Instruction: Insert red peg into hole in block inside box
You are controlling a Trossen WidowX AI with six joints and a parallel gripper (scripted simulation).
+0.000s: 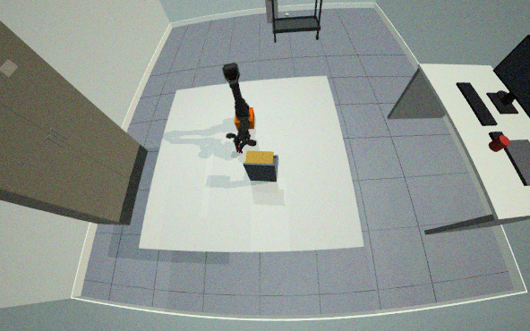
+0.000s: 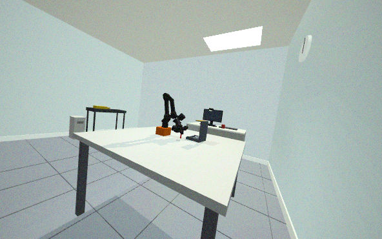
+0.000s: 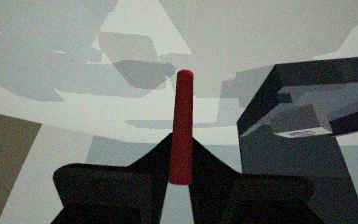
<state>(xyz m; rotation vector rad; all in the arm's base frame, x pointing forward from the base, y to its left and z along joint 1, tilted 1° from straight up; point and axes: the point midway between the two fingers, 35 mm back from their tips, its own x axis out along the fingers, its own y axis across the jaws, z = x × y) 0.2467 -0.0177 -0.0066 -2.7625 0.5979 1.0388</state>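
Right now the yellow roof is 160 mm above my gripper tip, 150 mm to the left of it and 130 mm ahead of it. Round my gripper tip: red peg: 30 mm behind, 10 mm to the left, 10 mm below.
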